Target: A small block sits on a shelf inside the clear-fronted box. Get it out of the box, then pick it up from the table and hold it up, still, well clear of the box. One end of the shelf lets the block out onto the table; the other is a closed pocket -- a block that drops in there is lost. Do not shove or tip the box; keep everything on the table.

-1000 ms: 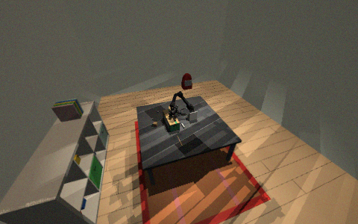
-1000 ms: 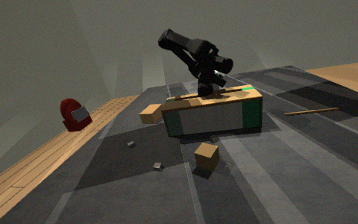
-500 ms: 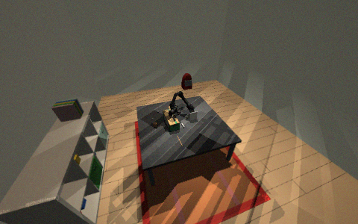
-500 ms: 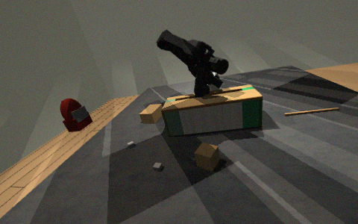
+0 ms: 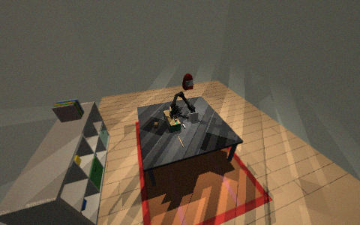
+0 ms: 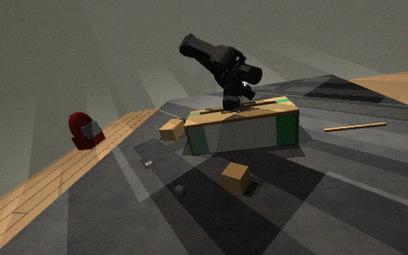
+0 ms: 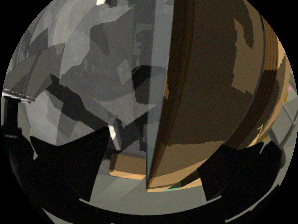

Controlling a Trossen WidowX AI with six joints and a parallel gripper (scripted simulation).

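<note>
My gripper tip is 4 cm to the right of the box, 4 cm short of it and 2 cm above it. Also, from my gripper tip: tan cube (31 cm ahead, 6 cm below, 1 cm to the right); thin stick (43 cm to the left, 12 cm ahead, 8 cm below); green block (5 cm ahead, 3 cm to the right).
</note>
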